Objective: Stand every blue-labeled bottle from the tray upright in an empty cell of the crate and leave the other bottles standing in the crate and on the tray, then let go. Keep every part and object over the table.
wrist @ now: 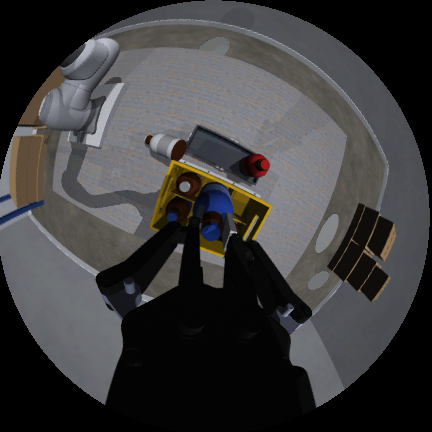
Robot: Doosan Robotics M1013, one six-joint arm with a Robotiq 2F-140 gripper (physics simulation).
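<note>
My gripper is shut on a brown bottle with a blue label and blue cap. It holds the bottle roughly upright over the middle of the yellow crate; how deep its base sits is hidden. In the crate's left part stand a brown bottle with a white cap and a brown bottle with a blue cap. A red bottle stands at the right end of the grey tray. A white-labeled brown bottle lies on its side beside the tray's left end.
The tray lies right behind the crate. The robot arm's base is on the table at the upper left. Open cardboard boxes stand past the table's right edge, and more boxes are at the far left.
</note>
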